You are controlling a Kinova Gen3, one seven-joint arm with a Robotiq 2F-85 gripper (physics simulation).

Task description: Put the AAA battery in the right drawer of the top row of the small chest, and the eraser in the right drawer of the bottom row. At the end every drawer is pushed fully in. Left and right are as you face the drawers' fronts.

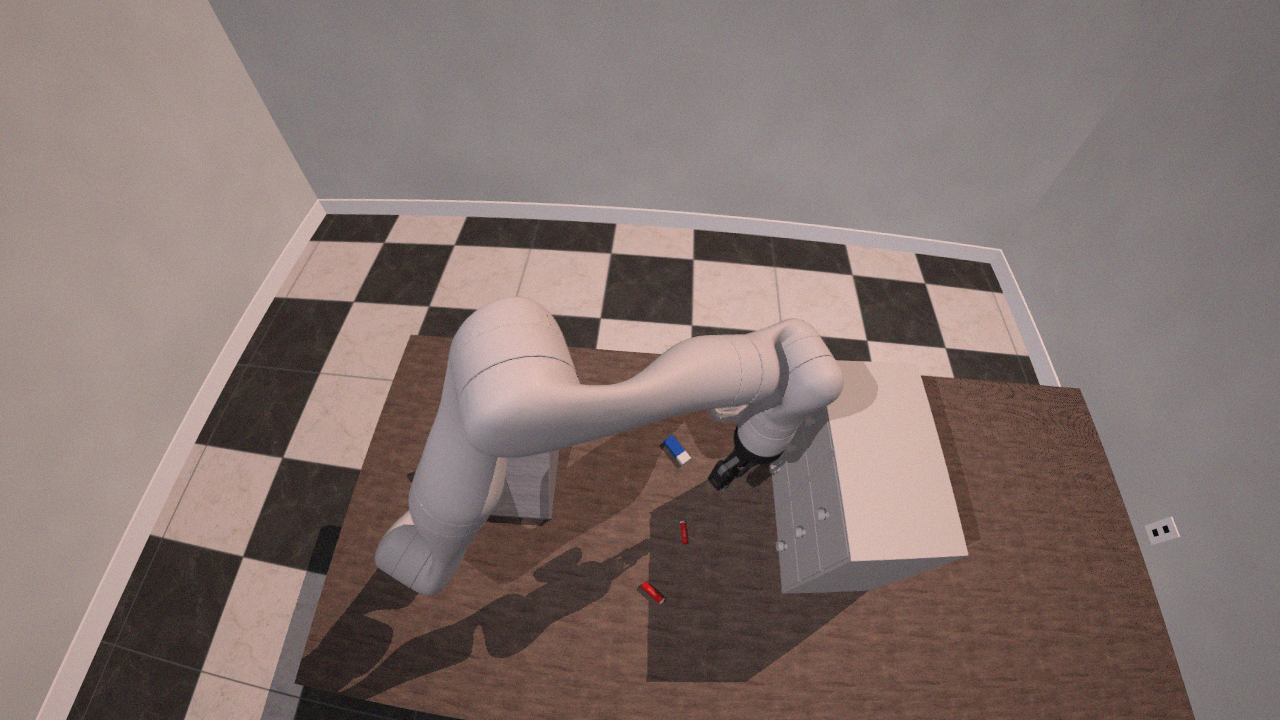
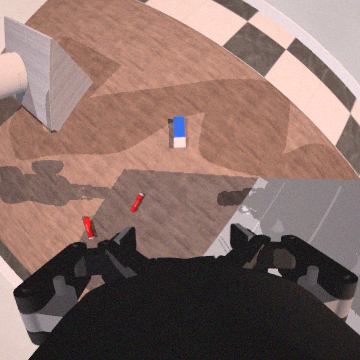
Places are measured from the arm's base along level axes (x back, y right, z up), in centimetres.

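Where they show: gripper, fingertip midpoint: (image 1: 742, 469) (image 2: 182, 236); arm's base, origin of the base link: (image 2: 17, 71).
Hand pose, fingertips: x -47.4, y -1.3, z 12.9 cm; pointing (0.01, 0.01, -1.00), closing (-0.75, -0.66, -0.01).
Note:
Each offset is from my fingertips to the top centre of the thing. Level surfaces: height alone.
The eraser @(dx +9.7, dy -11.0, dz -20.0 cm) (image 1: 676, 450) (image 2: 179, 132), blue with a white end, lies on the table in front of the chest. Two red batteries lie on the table: a slimmer one @(dx +7.1, dy +6.2, dz -20.3 cm) (image 1: 683, 531) (image 2: 137, 202), which looks like the AAA, nearer the chest, and a thicker one @(dx +12.0, dy +18.3, dz -19.9 cm) (image 1: 651, 591) (image 2: 88, 227) farther off. The small chest (image 1: 899, 474) (image 2: 312, 215) has a white top and grey drawer fronts. The right-column drawers look shut; the left part of the front is partly hidden by the arm. My gripper (image 1: 718, 478) (image 2: 182, 236) is open and empty, above the table close before the chest front.
A grey block (image 1: 529, 488) (image 2: 70, 80) stands by the arm's base, on the side of the table away from the chest. The arm reaches over the table @(dz -21.3 cm) (image 1: 1029, 501) (image 2: 165, 65) and partly over the chest. Shadows of the arm and chest darken parts of the wood.

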